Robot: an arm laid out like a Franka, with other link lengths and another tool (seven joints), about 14 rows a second.
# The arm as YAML. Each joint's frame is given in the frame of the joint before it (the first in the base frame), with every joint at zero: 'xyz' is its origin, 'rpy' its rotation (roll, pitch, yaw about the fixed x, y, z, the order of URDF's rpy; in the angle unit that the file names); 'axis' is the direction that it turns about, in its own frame. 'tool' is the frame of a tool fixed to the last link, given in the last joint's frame.
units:
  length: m
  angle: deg
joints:
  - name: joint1
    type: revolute
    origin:
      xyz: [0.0, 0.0, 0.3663]
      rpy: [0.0, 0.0, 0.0]
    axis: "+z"
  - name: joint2
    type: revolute
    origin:
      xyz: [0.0, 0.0, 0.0]
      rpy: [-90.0, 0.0, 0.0]
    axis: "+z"
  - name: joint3
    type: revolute
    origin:
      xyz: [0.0, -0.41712, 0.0]
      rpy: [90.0, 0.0, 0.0]
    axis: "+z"
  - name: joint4
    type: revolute
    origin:
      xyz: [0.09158, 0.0, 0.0]
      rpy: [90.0, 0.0, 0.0]
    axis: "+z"
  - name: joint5
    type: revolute
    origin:
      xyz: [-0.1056, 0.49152, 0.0]
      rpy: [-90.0, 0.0, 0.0]
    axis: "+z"
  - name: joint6
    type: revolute
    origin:
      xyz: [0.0, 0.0, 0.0]
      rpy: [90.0, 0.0, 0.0]
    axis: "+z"
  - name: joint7
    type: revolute
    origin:
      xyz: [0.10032, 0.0, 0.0]
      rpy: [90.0, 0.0, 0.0]
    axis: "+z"
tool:
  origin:
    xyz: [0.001, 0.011, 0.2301]
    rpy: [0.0, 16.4, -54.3]
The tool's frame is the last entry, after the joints.
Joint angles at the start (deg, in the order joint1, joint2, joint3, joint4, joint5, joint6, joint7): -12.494, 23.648, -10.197, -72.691, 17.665, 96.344, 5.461
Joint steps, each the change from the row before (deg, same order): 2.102, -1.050, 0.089, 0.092, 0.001, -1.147, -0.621; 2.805, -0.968, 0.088, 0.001, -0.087, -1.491, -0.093; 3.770, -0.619, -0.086, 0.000, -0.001, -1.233, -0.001; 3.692, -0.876, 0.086, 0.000, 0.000, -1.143, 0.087; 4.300, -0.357, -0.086, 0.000, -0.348, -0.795, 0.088; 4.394, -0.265, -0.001, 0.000, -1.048, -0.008, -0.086
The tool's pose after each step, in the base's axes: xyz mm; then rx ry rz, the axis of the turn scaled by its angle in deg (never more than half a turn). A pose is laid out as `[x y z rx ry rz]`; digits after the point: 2 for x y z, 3 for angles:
[817.62 -219.97 554.17 -156.989 -37.525 -34.478]
[818.83 -176.05 565.73 -155.098 -41.707 -33.195]
[821.59 -121.01 572.71 -152.795 -46.636 -31.556]
[820.05 -65.50 583.41 -150.342 -51.519 -30.327]
[817.94 -5.68 586.99 -147.958 -56.938 -28.492]
[814.84 52.72 589.98 -145.935 -63.089 -27.215]

